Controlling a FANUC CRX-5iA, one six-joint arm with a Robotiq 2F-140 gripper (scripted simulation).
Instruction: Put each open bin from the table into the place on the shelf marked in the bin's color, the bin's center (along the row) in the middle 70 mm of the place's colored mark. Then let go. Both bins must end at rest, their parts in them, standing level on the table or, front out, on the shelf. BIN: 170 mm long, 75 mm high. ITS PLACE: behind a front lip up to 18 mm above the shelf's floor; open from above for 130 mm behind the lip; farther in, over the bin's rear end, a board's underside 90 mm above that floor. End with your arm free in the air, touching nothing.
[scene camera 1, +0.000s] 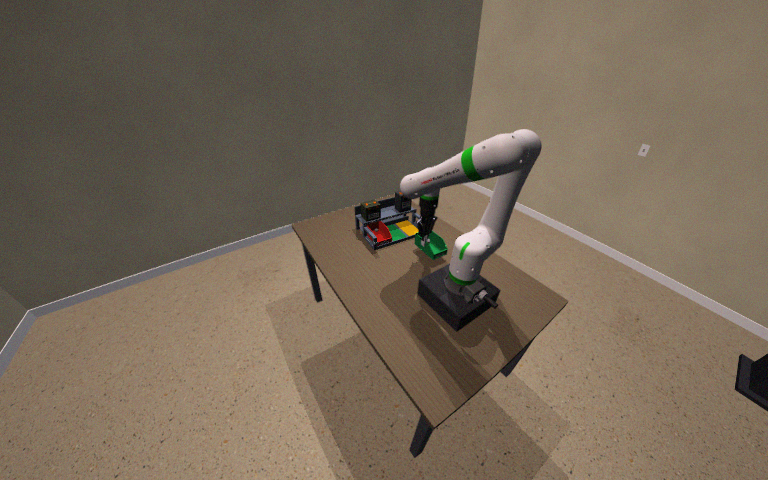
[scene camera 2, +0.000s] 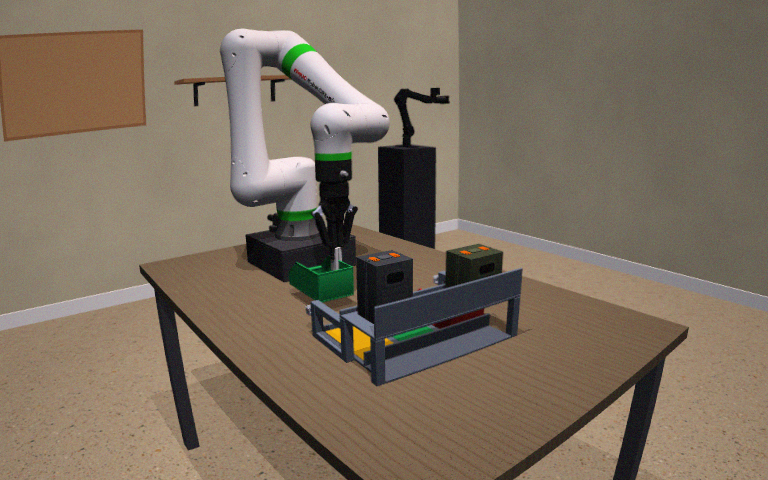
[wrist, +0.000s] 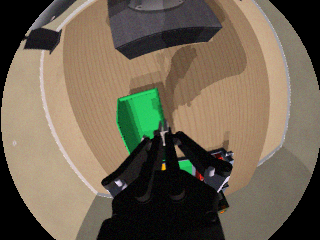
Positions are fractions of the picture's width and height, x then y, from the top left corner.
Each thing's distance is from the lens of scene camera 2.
my gripper (scene camera 2: 0.44, 0.56): 141 cm
green bin (scene camera 2: 0.42, 0.59): 130 cm
